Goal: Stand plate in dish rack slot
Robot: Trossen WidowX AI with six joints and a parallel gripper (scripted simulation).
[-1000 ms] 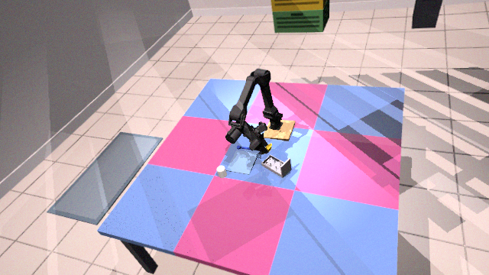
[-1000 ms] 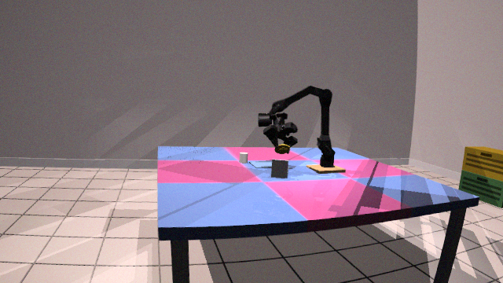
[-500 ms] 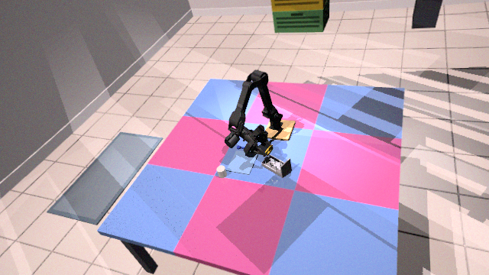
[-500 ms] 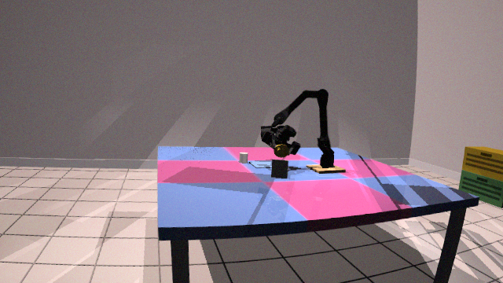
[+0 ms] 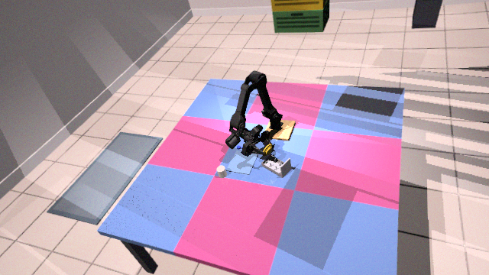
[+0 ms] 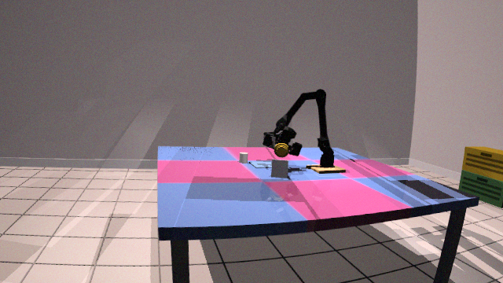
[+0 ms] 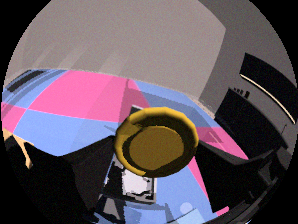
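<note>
Right now my gripper tip is 1 cm short of the grey dish rack, 3 cm to the right of it and 8 cm above it. Round my gripper tip: pale blue mat 4 cm ahead, 15 cm to the right, 10 cm below; blue utensil 6 cm behind, 21 cm to the right, 10 cm below; yellow plate 1 cm to the right.
</note>
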